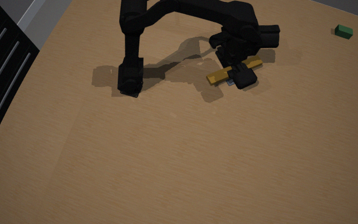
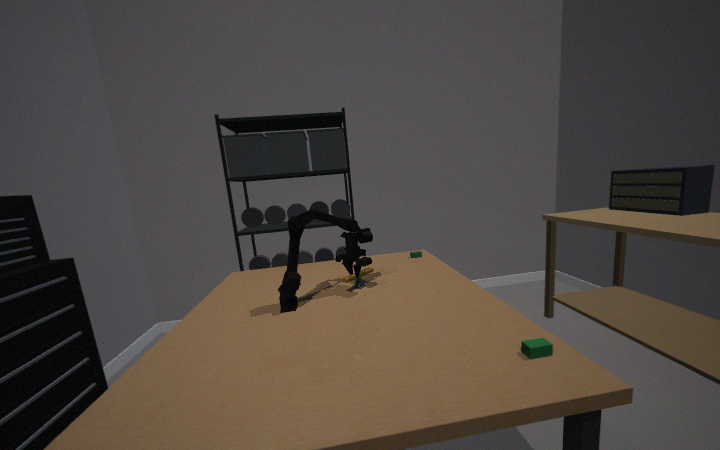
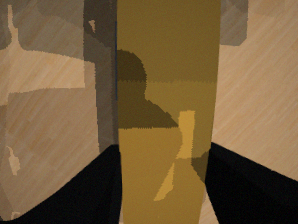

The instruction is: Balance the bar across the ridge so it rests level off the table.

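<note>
My gripper tip is now 20 mm short of the yellow bar and 20 mm to the right of it. Round my gripper tip: green block (440 mm ahead, 390 mm to the left, 40 mm below).
</note>
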